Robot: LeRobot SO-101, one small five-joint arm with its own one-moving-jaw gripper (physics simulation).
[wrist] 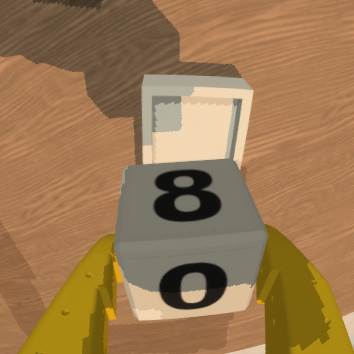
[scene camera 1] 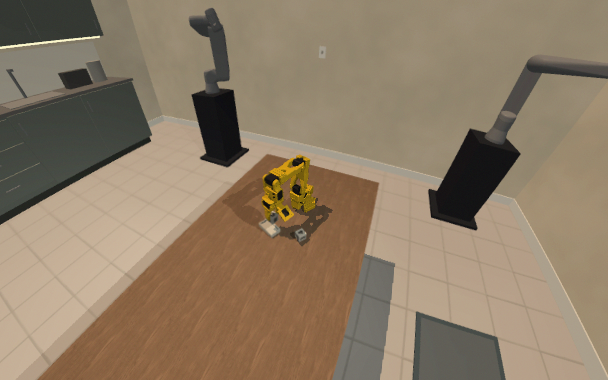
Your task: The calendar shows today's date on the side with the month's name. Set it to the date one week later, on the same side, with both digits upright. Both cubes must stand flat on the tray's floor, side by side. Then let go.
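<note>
My gripper is shut on a grey cube, with a jaw on each of its two sides. In the wrist view, the cube's upper face shows an upright 8 and the face below it shows a 0. The pale tray lies beyond the held cube in the wrist view, and the cube hides its near end. The visible part of the tray's floor holds no cube. A second cube stands on the table, right of the tray in the scene view; its digits are too small to read.
The wooden table top lies under the tray and the loose cube. The yellow arm's base stands behind the loose cube. Dark arm shadows cross the wood around the tray. Two grey arms on black pedestals stand off the table.
</note>
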